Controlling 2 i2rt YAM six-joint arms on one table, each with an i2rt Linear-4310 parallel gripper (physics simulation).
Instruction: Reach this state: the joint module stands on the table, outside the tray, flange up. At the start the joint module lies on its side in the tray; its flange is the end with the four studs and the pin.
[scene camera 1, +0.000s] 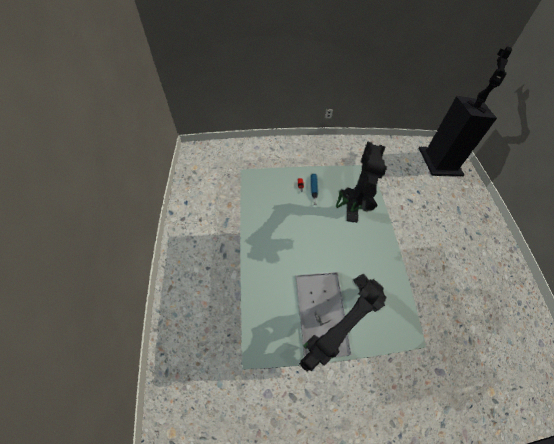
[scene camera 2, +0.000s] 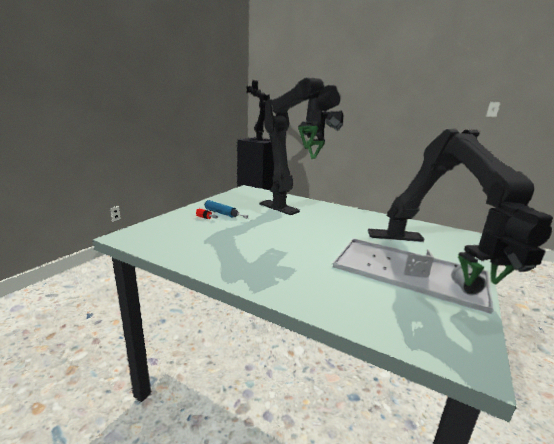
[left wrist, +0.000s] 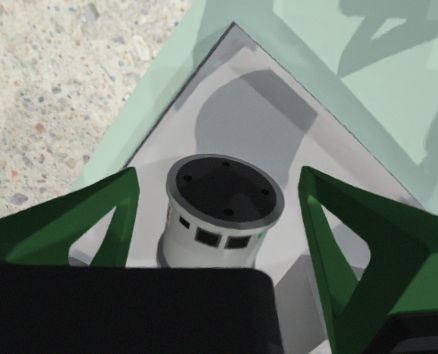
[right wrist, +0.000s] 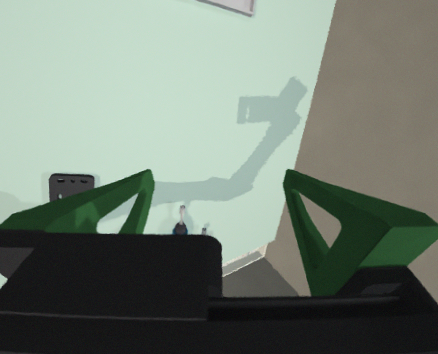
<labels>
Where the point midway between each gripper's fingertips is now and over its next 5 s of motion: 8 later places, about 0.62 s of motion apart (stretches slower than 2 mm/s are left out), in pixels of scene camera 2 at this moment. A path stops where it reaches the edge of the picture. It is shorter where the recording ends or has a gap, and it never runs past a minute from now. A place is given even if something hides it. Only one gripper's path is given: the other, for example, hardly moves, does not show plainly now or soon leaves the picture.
My left gripper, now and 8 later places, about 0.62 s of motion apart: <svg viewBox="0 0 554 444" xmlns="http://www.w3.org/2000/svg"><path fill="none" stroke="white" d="M480 284L483 261L469 251L472 259L466 275L466 273L468 264L469 261L460 248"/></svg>
</labels>
